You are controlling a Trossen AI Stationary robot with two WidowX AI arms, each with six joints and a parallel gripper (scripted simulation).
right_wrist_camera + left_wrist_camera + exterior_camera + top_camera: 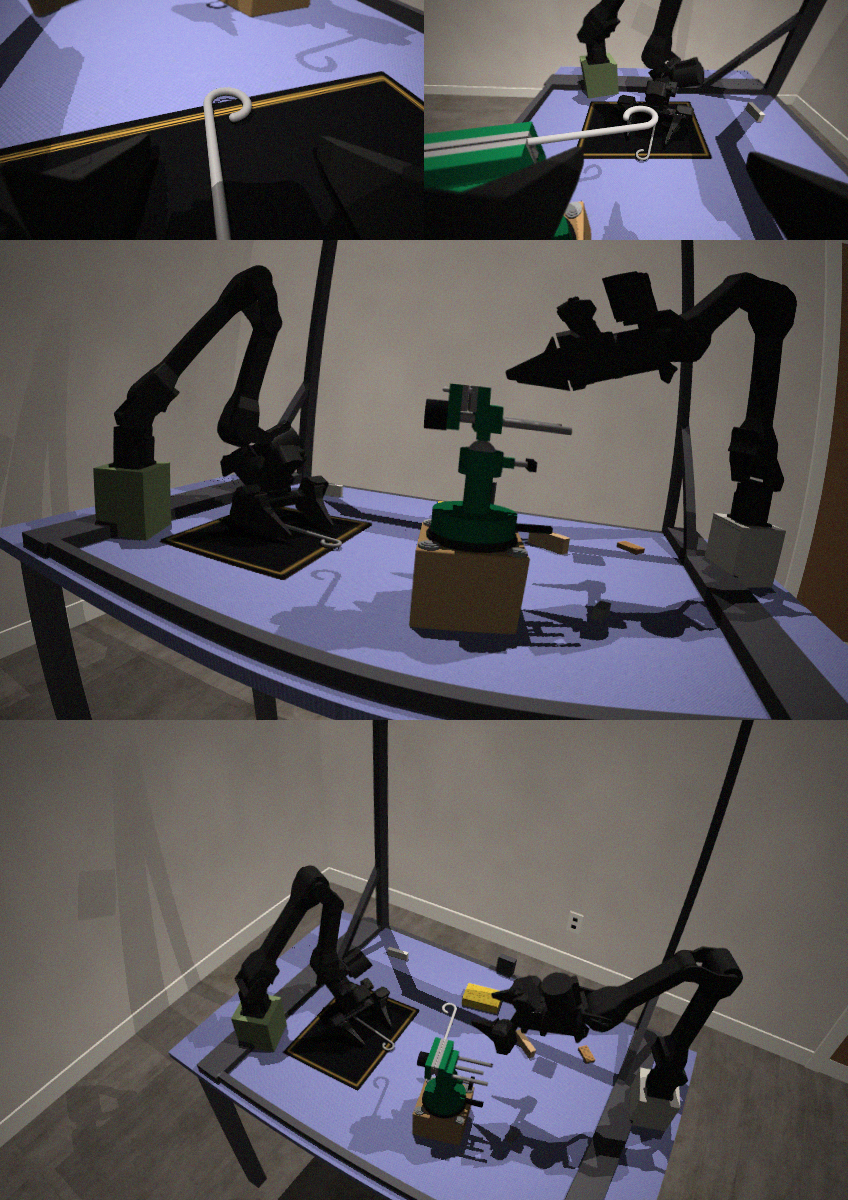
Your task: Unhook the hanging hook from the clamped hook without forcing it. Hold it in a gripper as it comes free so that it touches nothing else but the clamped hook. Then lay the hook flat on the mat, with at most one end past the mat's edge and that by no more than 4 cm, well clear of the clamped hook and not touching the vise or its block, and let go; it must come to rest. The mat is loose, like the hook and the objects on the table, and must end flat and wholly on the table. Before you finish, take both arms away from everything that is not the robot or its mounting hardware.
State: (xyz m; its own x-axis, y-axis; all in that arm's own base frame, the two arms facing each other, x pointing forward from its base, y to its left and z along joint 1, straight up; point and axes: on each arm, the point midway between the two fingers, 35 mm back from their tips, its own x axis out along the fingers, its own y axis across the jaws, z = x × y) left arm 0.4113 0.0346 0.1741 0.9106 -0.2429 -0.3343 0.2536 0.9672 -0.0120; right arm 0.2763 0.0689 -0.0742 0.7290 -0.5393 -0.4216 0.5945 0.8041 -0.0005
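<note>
Right now my right hand is 4 cm to the left of the black mat, 3 cm above it and 1 cm short of it. From my right hand the other things lie so: pale block 31 cm behind, 2 cm below, 1 cm to the right.
</note>
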